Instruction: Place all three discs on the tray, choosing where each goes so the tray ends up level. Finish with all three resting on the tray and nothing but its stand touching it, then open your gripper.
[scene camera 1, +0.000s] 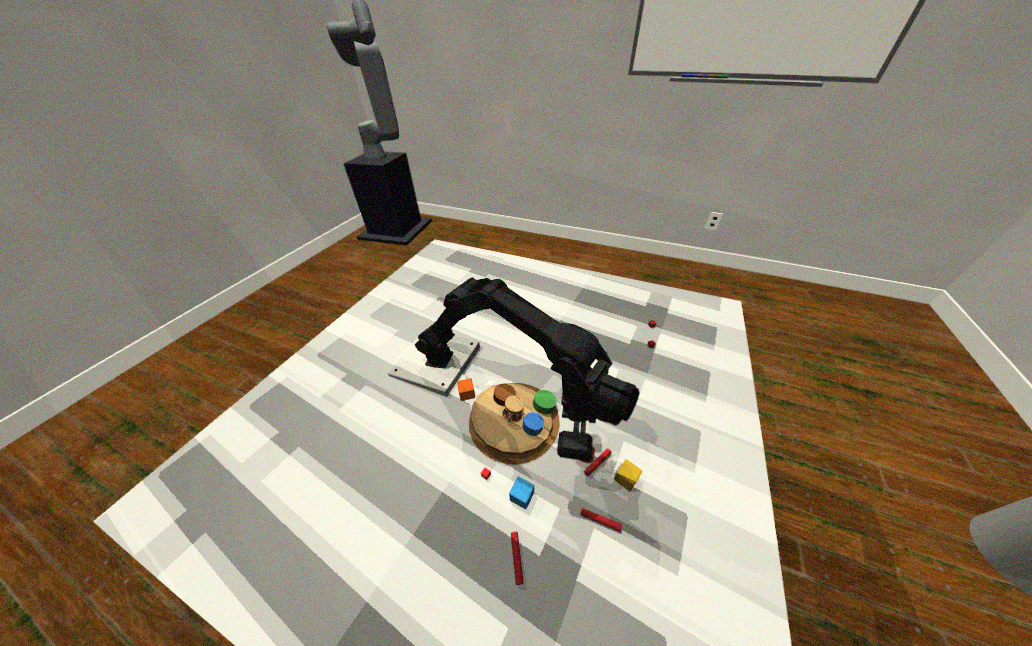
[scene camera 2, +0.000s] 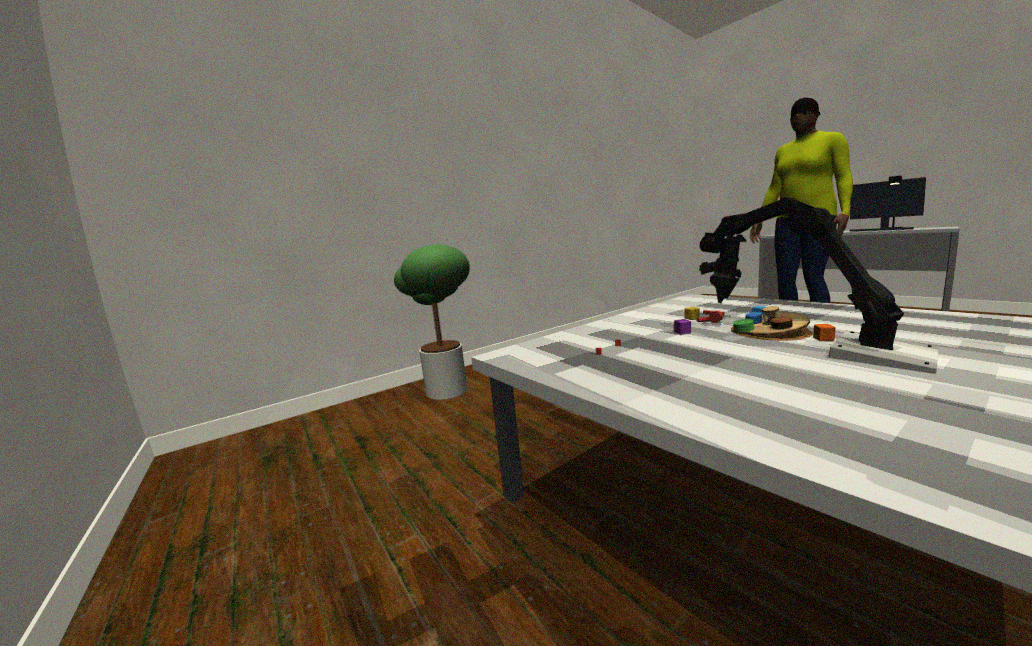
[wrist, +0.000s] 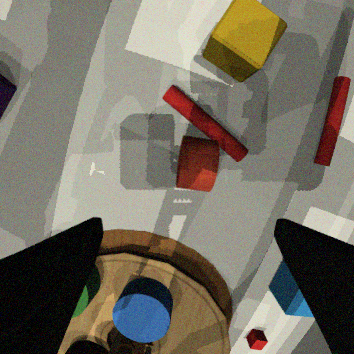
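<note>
The round wooden tray (scene camera 1: 485, 428) (scene camera 2: 798, 327) (wrist: 197, 317) carries the green disc (scene camera 1: 544, 400) (scene camera 2: 743, 325) (wrist: 82, 301) near its rim and the blue disc (scene camera 1: 533, 423) (scene camera 2: 753, 316) (wrist: 141, 318) nearer the middle. I cannot tell for sure whether it is level. The red disc (scene camera 2: 715, 313) (wrist: 198, 165) lies off the tray on the table, apparently on its curved side, against a red rod. In scene camera 1 my gripper mostly hides it. My gripper (scene camera 1: 576, 444) (scene camera 2: 723, 298) (wrist: 190, 226) is open and empty, above the table beside the tray.
A brown piece (scene camera 1: 502, 393) (scene camera 2: 781, 323) and a wooden knob (scene camera 1: 514, 404) are on the tray. Around lie a red rod (scene camera 1: 597, 461) (wrist: 205, 122), yellow cube (scene camera 1: 628, 473) (wrist: 245, 37), blue cube (scene camera 1: 521, 492), orange cube (scene camera 1: 466, 388) and purple cube (scene camera 2: 682, 326).
</note>
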